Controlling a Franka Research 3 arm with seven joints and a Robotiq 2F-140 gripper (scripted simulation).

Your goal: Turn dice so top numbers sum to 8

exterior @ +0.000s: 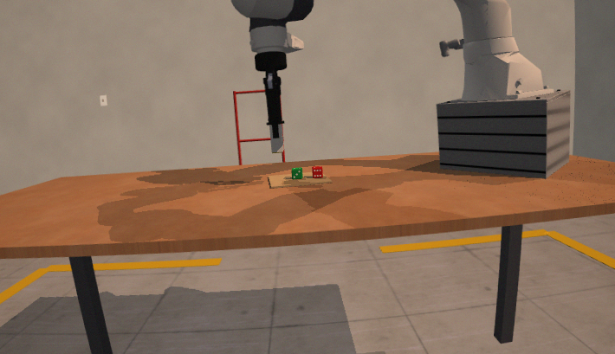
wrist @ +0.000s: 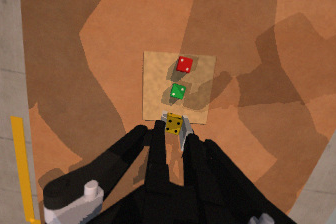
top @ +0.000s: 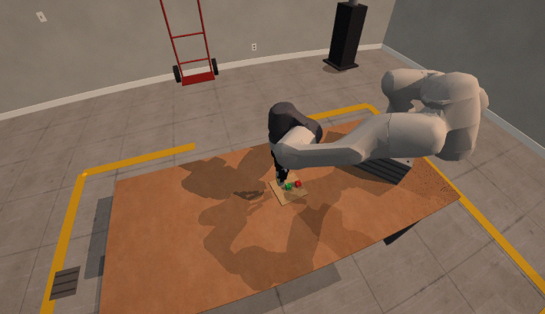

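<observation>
My gripper is now 9 cm above the green die, 4 cm past it and 1 cm to the right of it. From my hand the other things lie so: red die 9 cm below, 9 cm behind, 2 cm to the left; then tan mat 10 cm below, 4 cm behind, 1 cm to the left; then yellow die 2 cm below.
</observation>
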